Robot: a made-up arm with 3 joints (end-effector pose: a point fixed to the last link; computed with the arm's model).
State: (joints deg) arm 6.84 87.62 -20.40
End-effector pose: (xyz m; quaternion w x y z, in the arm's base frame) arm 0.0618 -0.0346 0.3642 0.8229 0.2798 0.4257 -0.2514
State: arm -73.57 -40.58 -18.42
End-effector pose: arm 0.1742 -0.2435 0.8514 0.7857 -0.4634 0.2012 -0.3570
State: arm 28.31 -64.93 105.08
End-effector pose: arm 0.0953 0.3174 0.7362 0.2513 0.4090 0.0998 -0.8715
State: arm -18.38 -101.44 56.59
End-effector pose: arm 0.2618 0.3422 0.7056 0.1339 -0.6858 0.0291 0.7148
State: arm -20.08 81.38 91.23
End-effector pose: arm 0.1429 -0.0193 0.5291 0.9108 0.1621 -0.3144 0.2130
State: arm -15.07 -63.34 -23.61
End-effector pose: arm 0.3846 0.1535 0.8893 0.7690 -0.6121 -0.1382 0.1218
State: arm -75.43 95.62 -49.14
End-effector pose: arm -0.0579 0.1478 0.3691 0.2081 0.6017 0.2616 -0.7254
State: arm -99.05 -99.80 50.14
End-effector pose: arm 0.3294 -0.1004 0.7180 0.5873 -0.5320 0.4574 0.4035
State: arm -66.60 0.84 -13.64
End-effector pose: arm 0.0368 -0.2822 0.7063 0.8412 -0.1843 0.1884 -0.4722
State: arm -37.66 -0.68 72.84
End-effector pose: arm 0.2719 -0.0754 0.7114 0.8430 -0.2644 -0.0587 0.4648
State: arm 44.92 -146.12 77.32
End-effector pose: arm -0.1311 0.2827 0.5704 0.6472 0.6364 0.1755 -0.3811
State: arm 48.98 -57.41 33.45
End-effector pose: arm 0.0844 0.4370 0.8058 0.2160 -0.4692 -0.3626 0.7757
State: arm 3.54 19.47 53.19
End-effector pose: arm 0.3430 0.0356 0.6535 0.8329 -0.1255 -0.0963 0.5303
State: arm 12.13 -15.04 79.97
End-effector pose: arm 0.2892 0.2045 0.7347 0.4264 -0.2801 -0.1651 0.8441
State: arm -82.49 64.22 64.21
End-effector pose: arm -0.0402 -0.1156 0.5252 0.9122 0.0297 -0.1926 -0.3605
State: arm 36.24 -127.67 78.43
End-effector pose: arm -0.0838 0.3409 0.6211 0.5236 0.6333 0.1475 -0.5505
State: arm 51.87 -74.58 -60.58
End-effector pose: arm 0.0900 0.3892 0.9272 0.7192 -0.3508 -0.5083 0.3184
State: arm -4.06 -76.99 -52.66
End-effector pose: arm 0.3175 0.2437 0.9226 0.7601 -0.5810 -0.2904 0.0168
